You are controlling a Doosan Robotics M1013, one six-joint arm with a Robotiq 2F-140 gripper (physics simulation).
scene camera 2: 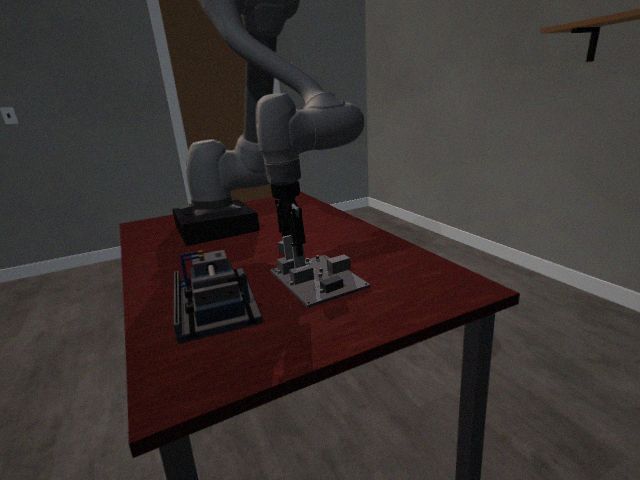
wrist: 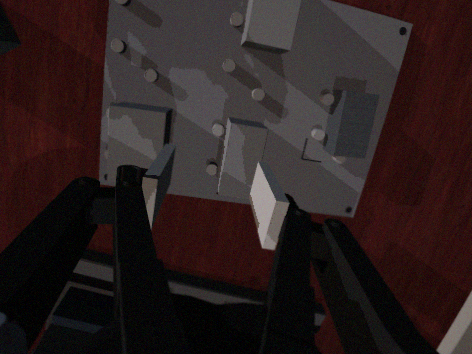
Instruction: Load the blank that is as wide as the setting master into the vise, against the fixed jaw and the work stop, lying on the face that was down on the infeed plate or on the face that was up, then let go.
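Pixels of known places: gripper, fingertip midpoint: (scene camera 2: 295, 262) (wrist: 213, 172); arm's base, link origin: (scene camera 2: 213, 210).
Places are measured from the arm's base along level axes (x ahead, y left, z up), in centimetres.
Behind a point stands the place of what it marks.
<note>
My gripper (scene camera 2: 293, 252) @(y 2.0, x 63.7, z -2.0 cm) (wrist: 213, 172) @(y 2.0, x 63.7, z -2.0 cm) is part-way open and empty, above the vise-side edge of the infeed plate (scene camera 2: 309, 301) @(y -2.3, x 77.5, z -6.9 cm) (wrist: 195, 187) @(y -1.2, x 62.2, z -6.9 cm). In the wrist view a narrow grey block (wrist: 245, 150) @(y 3.5, x 66.1, z -3.3 cm) lies just beyond the fingertips, a wider block (wrist: 137, 132) @(y 4.3, x 57.7, z -3.3 cm) left of it, another block (wrist: 272, 22) @(y 13.0, x 67.0, z -3.3 cm) at the top and a darker block (wrist: 354, 125) @(y 6.1, x 75.3, z -4.4 cm) at the right. Another block (scene camera 2: 281, 246) @(y 8.2, x 42.7, z -5.2 cm) stands behind the plate in the scene view, partly hidden by the fingers. Which block is the setting master or the matching blank, I cannot tell. The vise (scene camera 2: 219, 313) @(y -24.1, x 73.9, z -3.6 cm) stands left of the plate; its work stop is unclear.
Short round pegs (wrist: 228, 65) @(y 9.9, x 64.3, z -6.1 cm) (wrist: 258, 94) @(y 7.8, x 67.0, z -6.1 cm) (wrist: 151, 75) @(y 8.5, x 58.2, z -6.1 cm) stand on the plate between the blocks. Blue lines (scene camera 2: 184, 268) @(y -25.4, x 52.3, z 0.6 cm) rise at the vise's back left. The robot's black base (scene camera 2: 217, 226) @(y -3.4, x 13.8, z -2.5 cm) is at the back of the red table (scene camera 2: 413, 289) @(y 23.1, x 88.5, z -7.7 cm).
</note>
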